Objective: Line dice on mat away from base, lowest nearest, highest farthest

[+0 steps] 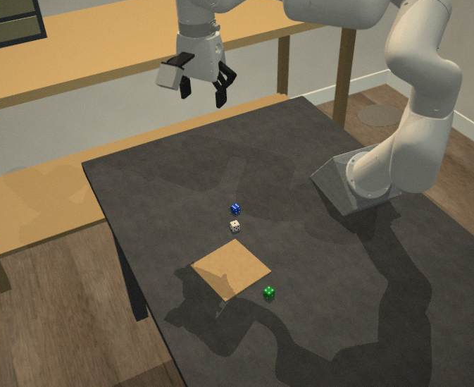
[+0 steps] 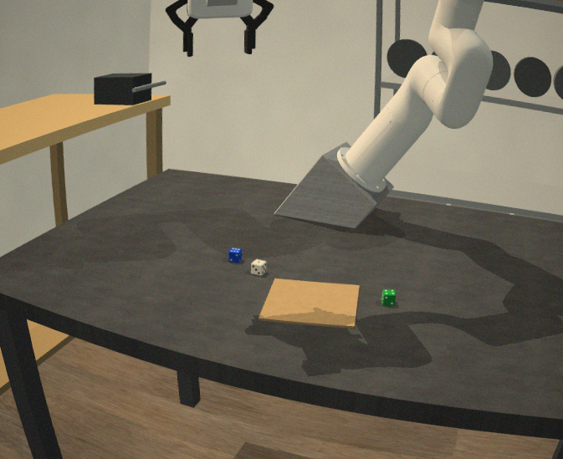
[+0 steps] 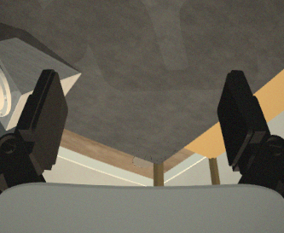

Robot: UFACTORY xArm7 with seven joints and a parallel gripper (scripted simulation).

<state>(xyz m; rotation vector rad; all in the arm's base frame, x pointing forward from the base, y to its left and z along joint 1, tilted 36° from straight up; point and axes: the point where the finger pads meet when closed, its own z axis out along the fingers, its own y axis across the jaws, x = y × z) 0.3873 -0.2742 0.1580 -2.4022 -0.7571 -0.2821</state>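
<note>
Right now my hand is 370 mm above the blue die and 70 mm past it. From my hand the other things lie so: green die: 370 mm below, 290 mm to the left, 20 mm behind; then white die: 370 mm below, 60 mm to the left, 40 mm behind; then tan square mat: 380 mm below, 180 mm to the left, 30 mm ahead.
</note>
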